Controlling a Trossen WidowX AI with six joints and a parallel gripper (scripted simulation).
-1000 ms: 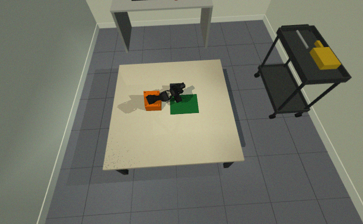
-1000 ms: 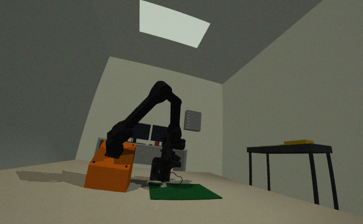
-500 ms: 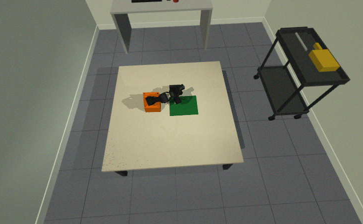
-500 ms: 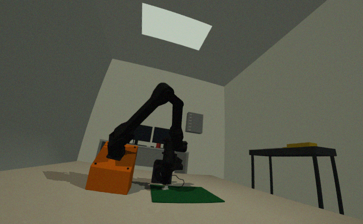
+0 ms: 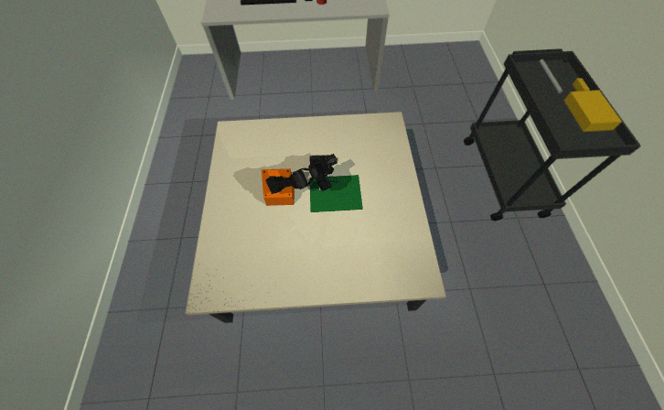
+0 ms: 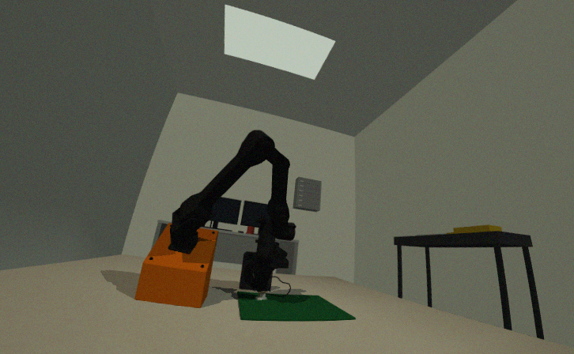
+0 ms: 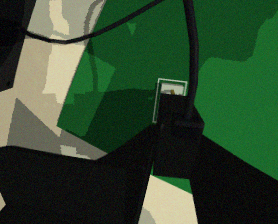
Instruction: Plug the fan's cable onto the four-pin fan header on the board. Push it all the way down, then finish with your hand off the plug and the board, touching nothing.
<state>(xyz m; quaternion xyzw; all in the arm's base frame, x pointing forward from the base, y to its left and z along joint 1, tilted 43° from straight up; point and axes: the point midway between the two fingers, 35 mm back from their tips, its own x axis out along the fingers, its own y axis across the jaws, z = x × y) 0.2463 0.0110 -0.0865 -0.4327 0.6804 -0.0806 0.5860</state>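
My gripper tip is 1 cm below the dark fan plug. From my gripper tip the other things lie so: black fan (14 cm to the left, 2 cm above, 1 cm behind); green board (9 cm ahead, 5 cm below, 3 cm to the right).
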